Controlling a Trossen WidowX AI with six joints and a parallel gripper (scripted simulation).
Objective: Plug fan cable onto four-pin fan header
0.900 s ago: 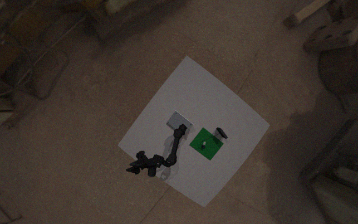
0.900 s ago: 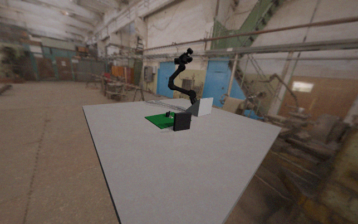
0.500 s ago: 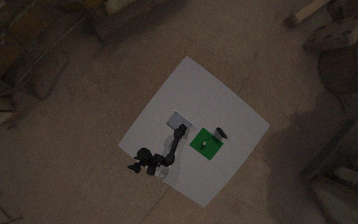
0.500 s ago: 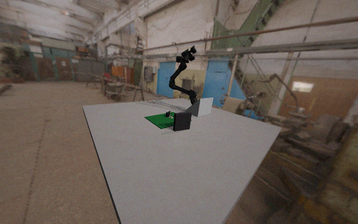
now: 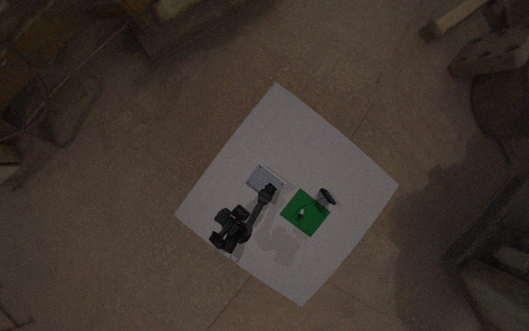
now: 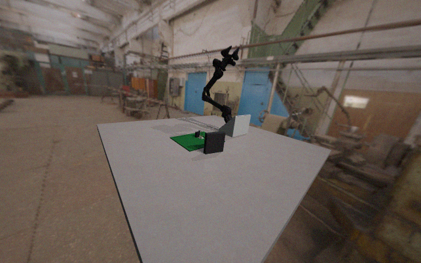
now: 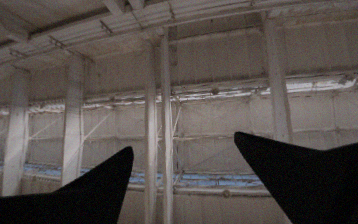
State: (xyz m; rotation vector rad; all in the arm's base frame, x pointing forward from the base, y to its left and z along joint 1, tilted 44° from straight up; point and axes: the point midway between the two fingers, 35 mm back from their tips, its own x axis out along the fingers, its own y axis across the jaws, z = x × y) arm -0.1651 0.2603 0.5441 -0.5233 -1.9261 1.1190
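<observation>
Now: gripper tip 690 mm above the dark plug, 410 mm short of it and 180 mm to the right of it. The rest, counted from my gripper tip: black fan (660 mm below, 440 mm ahead, 410 mm to the left); green board (730 mm below, 430 mm ahead, 230 mm to the left).
</observation>
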